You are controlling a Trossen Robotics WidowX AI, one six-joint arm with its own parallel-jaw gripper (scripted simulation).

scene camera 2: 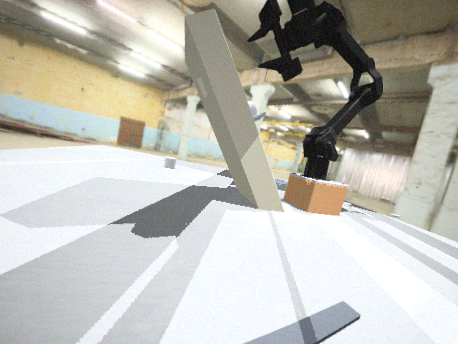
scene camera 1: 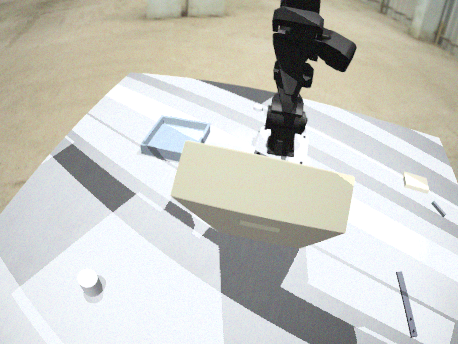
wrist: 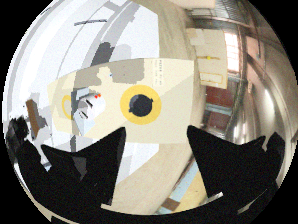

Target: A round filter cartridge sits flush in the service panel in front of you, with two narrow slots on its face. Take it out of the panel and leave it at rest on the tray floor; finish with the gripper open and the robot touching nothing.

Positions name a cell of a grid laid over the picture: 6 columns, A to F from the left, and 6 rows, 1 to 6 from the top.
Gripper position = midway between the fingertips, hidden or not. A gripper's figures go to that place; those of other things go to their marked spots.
The gripper (wrist: D4): 0.10 m from the lens. A cream service panel (wrist: D3) is 0.18 m from the lens.
